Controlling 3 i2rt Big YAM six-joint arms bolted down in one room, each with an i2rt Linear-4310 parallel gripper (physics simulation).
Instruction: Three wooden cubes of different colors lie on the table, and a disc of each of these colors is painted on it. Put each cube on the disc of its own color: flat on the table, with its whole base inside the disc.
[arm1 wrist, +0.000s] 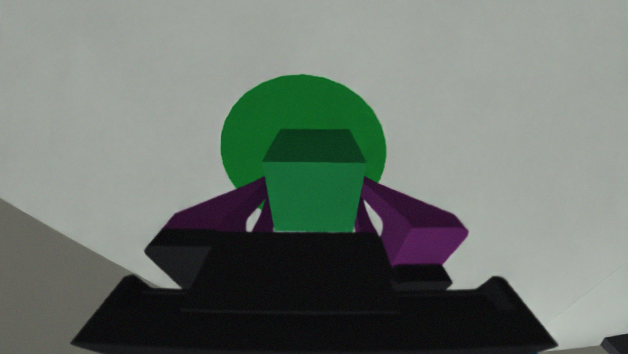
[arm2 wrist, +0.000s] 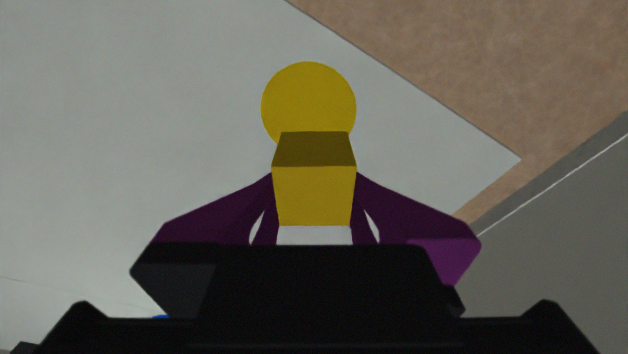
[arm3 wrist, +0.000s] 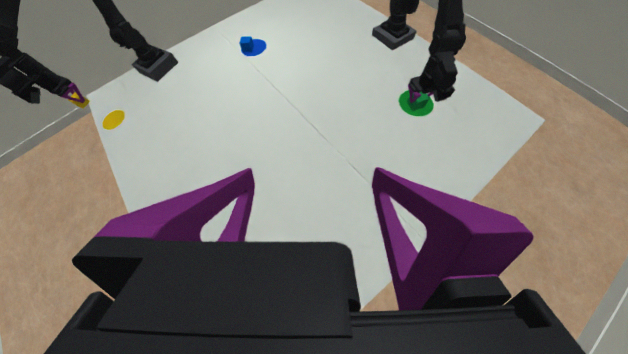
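Observation:
Arm1's gripper (arm1 wrist: 314, 182) (arm3 wrist: 419, 95) is shut on the green cube (arm1 wrist: 314, 195) (arm3 wrist: 419, 103), which overlaps the green disc (arm1 wrist: 300, 100) (arm3 wrist: 416, 113) in both views; whether it touches the table I cannot tell. Arm2's gripper (arm2 wrist: 314, 175) (arm3 wrist: 76, 95) is shut on the yellow cube (arm2 wrist: 314, 195) (arm3 wrist: 81, 103). The cube hangs in the air and appears beside the yellow disc (arm2 wrist: 308, 95) (arm3 wrist: 113, 120) in the arm3 wrist view. The blue cube (arm3 wrist: 246, 43) stands at the left edge of the blue disc (arm3 wrist: 258, 48), seemingly partly outside it. Arm3's gripper (arm3 wrist: 313, 172) is open and empty, high above the table.
The white table top (arm3 wrist: 310, 150) has a thin seam across it. Two dark arm bases (arm3 wrist: 155, 64) (arm3 wrist: 394, 34) stand at its far edges, with arm2's links at the left and arm1's at the right. Brown floor (arm3 wrist: 565, 200) and grey walls surround the table.

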